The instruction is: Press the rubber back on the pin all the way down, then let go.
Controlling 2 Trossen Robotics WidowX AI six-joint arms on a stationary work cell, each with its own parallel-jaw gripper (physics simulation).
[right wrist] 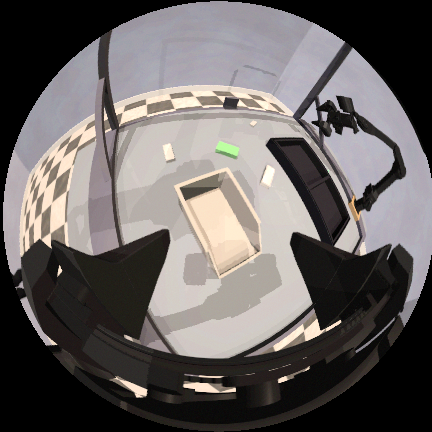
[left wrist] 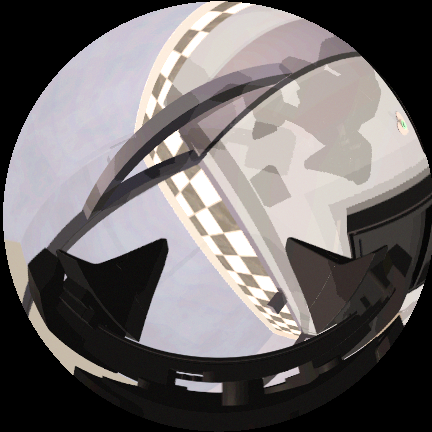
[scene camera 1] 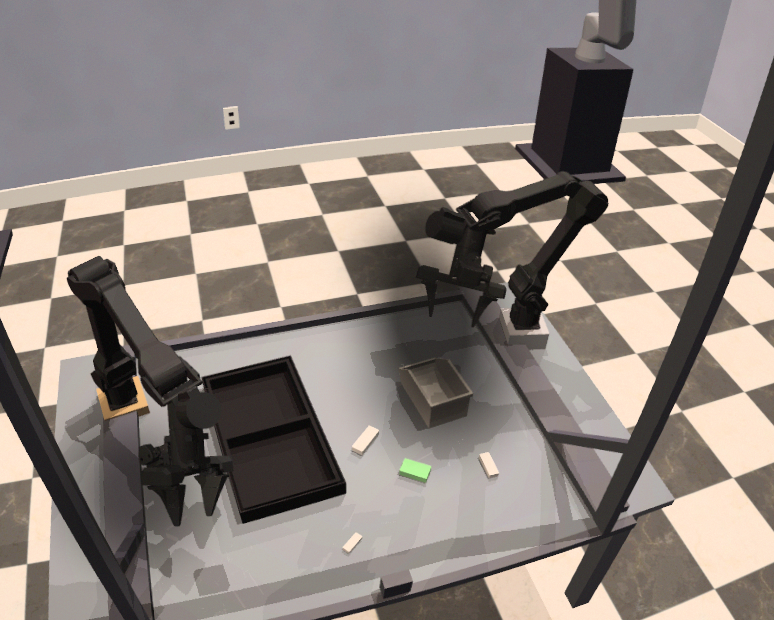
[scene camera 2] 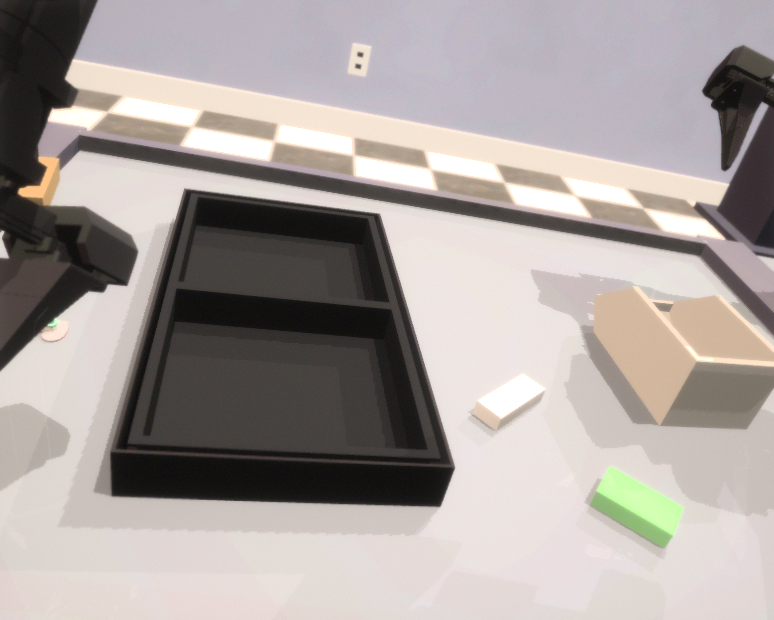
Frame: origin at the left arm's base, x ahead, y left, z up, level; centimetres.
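Seen in the pictures: left gripper, between the fingertips: (right wrist: 313,115) (left wrist: 228,244) (scene camera 1: 193,521); right gripper, between the fingertips: (right wrist: 233,237) (scene camera 1: 451,322) (scene camera 2: 771,193); left arm's base, origin of its link: (right wrist: 356,206) (scene camera 1: 121,397); right arm's base, origin of its link: (scene camera 1: 524,320).
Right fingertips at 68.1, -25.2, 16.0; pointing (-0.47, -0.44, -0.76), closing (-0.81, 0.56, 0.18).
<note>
Pixels of each thing's top centre, then the offset from my right fingertips to it, as dx, dy, dz. "spot": a spot on its surface instead.
- rubber, centre of its top: (scene camera 2: 50,316) -59.7, +1.9, -17.2
- pin's base, centre of its top: (scene camera 2: 50,317) -59.7, +2.3, -17.5
- two-compartment black tray, centre of its top: (scene camera 2: 287,295) (scene camera 1: 267,426) (right wrist: 320,180) -41.4, +2.4, -14.6
- open tan box, a spot on its surface: (scene camera 2: 646,361) spot: -9.5, -5.0, -15.3
- green block, centre of its top: (scene camera 2: 640,499) (scene camera 1: 415,468) (right wrist: 227,147) -18.4, -18.9, -17.0
A small green piece, seemingly the rubber (scene camera 2: 52,322) (left wrist: 403,124), shows on a pale round disc, seemingly the pin's base (scene camera 2: 56,332) (left wrist: 399,120). The disc is on the table to the left of the black tray in scene camera 2 and at the right edge of the left wrist view. It is too small to tell how far down the rubber sits. Neither shows in scene camera 1. My left gripper (scene camera 1: 193,519) (left wrist: 228,244) is open and empty, apart from the rubber. My right gripper (scene camera 1: 453,320) (right wrist: 233,237) is open and empty, raised behind the tan box, far from the rubber.
The two-compartment black tray (scene camera 1: 293,506) (scene camera 2: 277,477) lies beside the left arm. The open tan box (scene camera 1: 445,413) (scene camera 2: 646,361) stands near the right arm. A green block (scene camera 1: 414,470) (scene camera 2: 636,506) (right wrist: 227,149) and three pale blocks, one nearest the tray (scene camera 1: 365,439), lie on the table.
</note>
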